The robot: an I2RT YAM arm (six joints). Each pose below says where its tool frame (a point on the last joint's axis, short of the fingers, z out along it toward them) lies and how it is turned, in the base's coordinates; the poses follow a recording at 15 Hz.
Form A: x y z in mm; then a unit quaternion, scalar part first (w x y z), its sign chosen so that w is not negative.
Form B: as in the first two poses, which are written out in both.
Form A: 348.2, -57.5, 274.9, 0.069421, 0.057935, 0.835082, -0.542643
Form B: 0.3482, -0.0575, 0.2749, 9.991, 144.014, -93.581
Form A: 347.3, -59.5, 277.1, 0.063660, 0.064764, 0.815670, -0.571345
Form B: 0.3473, -0.0595, 0.2771, 11.207, 141.153, -98.872
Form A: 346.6, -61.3, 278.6, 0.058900, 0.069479, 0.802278, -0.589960
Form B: 0.3466, -0.0613, 0.2786, 12.058, 139.234, -102.386
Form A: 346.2, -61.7, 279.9, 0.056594, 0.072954, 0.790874, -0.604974
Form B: 0.3462, -0.0617, 0.2799, 12.679, 137.446, -105.138
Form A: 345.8, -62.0, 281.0, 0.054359, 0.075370, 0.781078, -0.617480
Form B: 0.3458, -0.0620, 0.2810, 13.116, 135.927, -107.457
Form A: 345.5, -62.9, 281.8, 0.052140, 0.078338, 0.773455, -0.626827
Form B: 0.3455, -0.0629, 0.2818, 13.651, 134.782, -109.231
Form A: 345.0, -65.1, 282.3, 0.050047, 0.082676, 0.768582, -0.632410
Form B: 0.3450, -0.0651, 0.2823, 14.425, 134.103, -110.344
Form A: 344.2, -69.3, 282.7, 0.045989, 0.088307, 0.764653, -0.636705
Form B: 0.3442, -0.0693, 0.2827, 15.446, 133.748, -111.368
